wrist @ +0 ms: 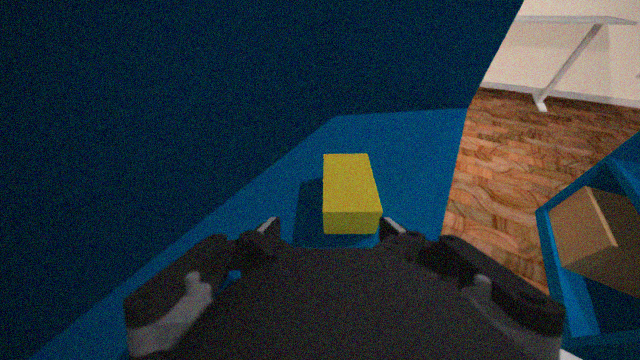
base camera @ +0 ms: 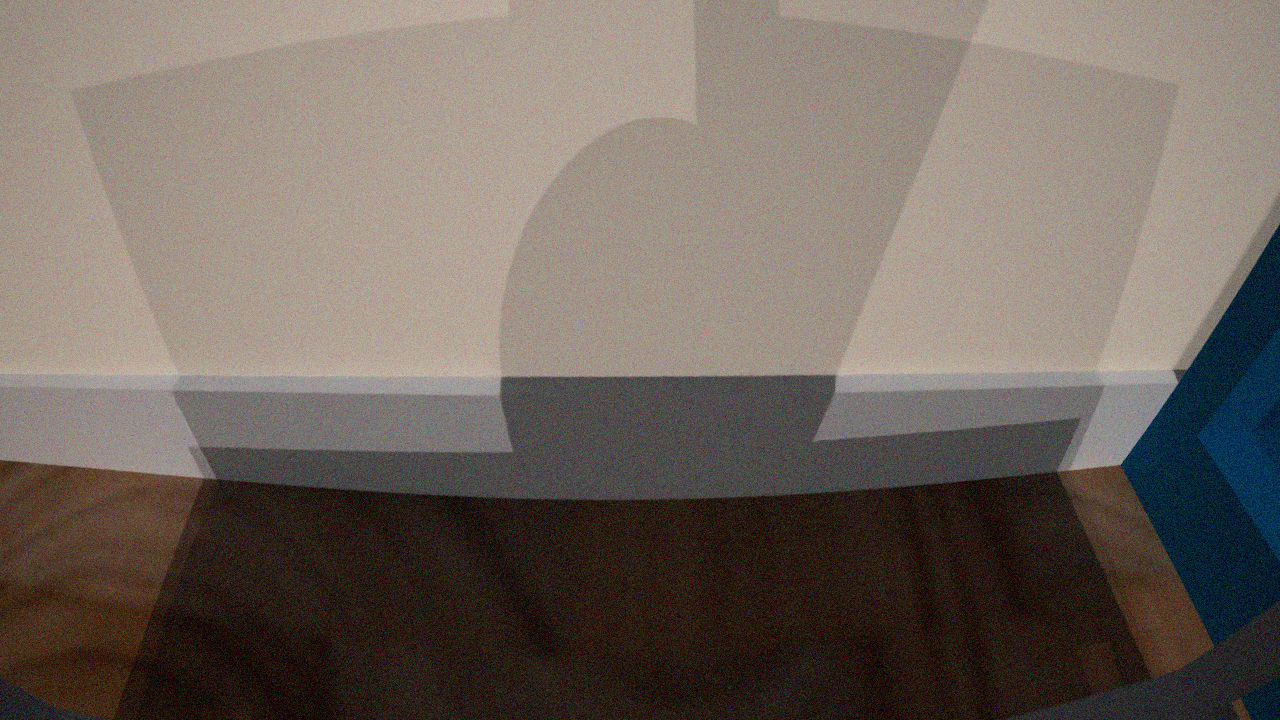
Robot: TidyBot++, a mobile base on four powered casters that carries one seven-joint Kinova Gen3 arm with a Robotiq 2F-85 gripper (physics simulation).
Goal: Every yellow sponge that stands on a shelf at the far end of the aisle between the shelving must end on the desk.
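Frame: origin at the arm's base, x ahead, y left, z up, level; centimetres.
Seen in the pictures: gripper, fingertip midpoint: point(wrist: 329, 228).
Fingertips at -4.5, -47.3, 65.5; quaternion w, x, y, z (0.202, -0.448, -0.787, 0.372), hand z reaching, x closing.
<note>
A point is followed by its place in that frame, as x, y, z.
A yellow sponge point(wrist: 351, 190) @(-10.8, -48.0, 63.9) lies on a blue shelf point(wrist: 410, 145) @(-30.6, -44.8, 59.4) in the middle of the wrist view, its near end face toward the gripper. My gripper point(wrist: 329, 228) @(-4.5, -47.3, 65.5) is open and empty, with its fingertips at the near end of the sponge. The sponge sits nearer the right fingertip than the left one in that view. How far the fingertips are above the shelf I cannot tell. The base camera shows neither the sponge nor the gripper. The desk that the task names cannot be made out with certainty.
A dark blue panel point(wrist: 200, 75) @(-17.4, -82.9, 70.5) rises left of the sponge. At right in the wrist view, a brown box point(wrist: 580, 230) @(-115.6, 48.3, -15.9) stands in another blue shelving unit point(wrist: 575, 305) @(-79.1, 49.7, -32.0), beyond wooden floor point(wrist: 505, 190) @(-164.4, 30.2, -39.7). A white-legged table point(wrist: 567, 65) @(-394.1, 81.8, 9.3) stands farther back. A wall point(base camera: 268, 223) @(36.3, 16.7, -20.6) faces the base, with blue shelving point(base camera: 1190, 465) @(28.9, -38.5, -33.9) at right.
</note>
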